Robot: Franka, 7 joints.
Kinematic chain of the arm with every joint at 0, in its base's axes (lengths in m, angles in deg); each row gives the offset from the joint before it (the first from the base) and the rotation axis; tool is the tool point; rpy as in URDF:
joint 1: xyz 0 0 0.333 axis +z
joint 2: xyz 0 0 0 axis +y
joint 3: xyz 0 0 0.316 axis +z
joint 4: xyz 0.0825 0 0 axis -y
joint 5: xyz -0.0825 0 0.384 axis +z
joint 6: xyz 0 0 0 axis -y
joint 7: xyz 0.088 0 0 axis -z
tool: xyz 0 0 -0.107 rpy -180 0 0
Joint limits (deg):
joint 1: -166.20..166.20
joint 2: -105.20..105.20
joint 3: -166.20..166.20
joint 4: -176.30..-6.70
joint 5: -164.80..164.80
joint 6: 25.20..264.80
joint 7: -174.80..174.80
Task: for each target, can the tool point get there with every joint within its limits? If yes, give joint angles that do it. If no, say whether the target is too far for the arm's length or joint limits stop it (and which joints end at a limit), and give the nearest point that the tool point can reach.
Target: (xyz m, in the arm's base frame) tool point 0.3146 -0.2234 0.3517
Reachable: yes | joints 81.94 46.80 -109.87 -151.31 -14.71 123.48 -113.06
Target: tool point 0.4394 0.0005 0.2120
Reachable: yes | joints -131.63 -50.13 120.82 -110.95 31.57 49.19 -53.61
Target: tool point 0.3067 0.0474 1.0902
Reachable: yes | joints 87.95 17.08 -131.21 -50.08 136.21 88.66 -2.35
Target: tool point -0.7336 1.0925 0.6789
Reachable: no: too far | nearest point -0.4625 0.6888 0.5511 | short by 0.503 m
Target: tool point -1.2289 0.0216 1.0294
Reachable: no: too far | nearest point -0.7463 0.0131 0.7559 | short by 0.555 m
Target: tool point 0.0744 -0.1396 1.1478
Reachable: yes | joints -47.86 -11.24 8.35 -36.18 83.73 177.65 101.73
